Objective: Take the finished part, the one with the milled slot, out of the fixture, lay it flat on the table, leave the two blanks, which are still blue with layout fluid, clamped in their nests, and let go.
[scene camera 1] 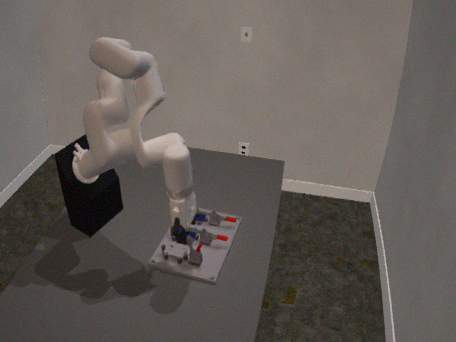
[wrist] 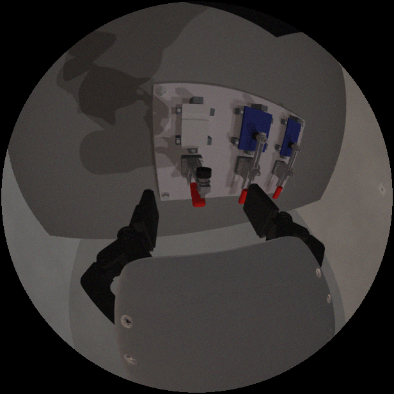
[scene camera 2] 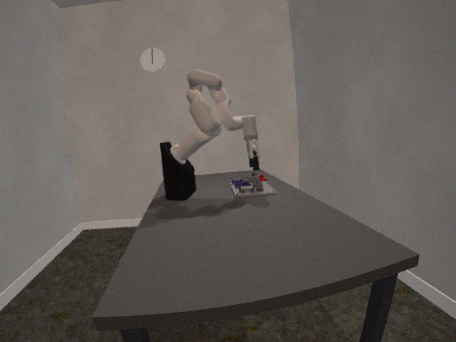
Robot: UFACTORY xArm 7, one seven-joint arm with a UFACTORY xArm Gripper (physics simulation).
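Seen in the pictures: gripper, between the fingertips: [scene camera 1: 186, 233] [scene camera 2: 254, 168]; arm's base, origin of its link: [scene camera 1: 85, 166] [scene camera 2: 177, 156].
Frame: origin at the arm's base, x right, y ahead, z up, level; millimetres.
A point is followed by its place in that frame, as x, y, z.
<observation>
The finished part [wrist: 194, 134] [scene camera 1: 176, 251] {172, 359, -199} [scene camera 2: 246, 189] {189, 344, -207} is a pale block with a slot line across it, lying in the end nest of the fixture plate [wrist: 170, 175] [scene camera 1: 225, 257] {155, 522, -228}. Its clamp [wrist: 203, 173] is swung back off it, with the black tip over the red handle. Two blue blanks [wrist: 254, 129] [wrist: 291, 136] sit in the other nests, each under a clamp arm. My gripper [wrist: 202, 199] [scene camera 1: 184, 236] {190, 398, -94} [scene camera 2: 255, 169] {190, 398, -94} is open and empty, above the fixture. In the wrist view the finished part lies beyond the fingertips, apart from them.
Red clamp handles [wrist: 243, 196] [wrist: 277, 192] stick out beside the blanks' nests. Small stop blocks and pins surround each nest. The dark grey table [scene camera 1: 220, 310] {386, 514, -240} [scene camera 2: 260, 240] {723, 166, -240} carries the plate. The black arm base [scene camera 1: 92, 202] {69, 34, -105} [scene camera 2: 179, 177] {106, -11, -108} stands at the table's far left.
</observation>
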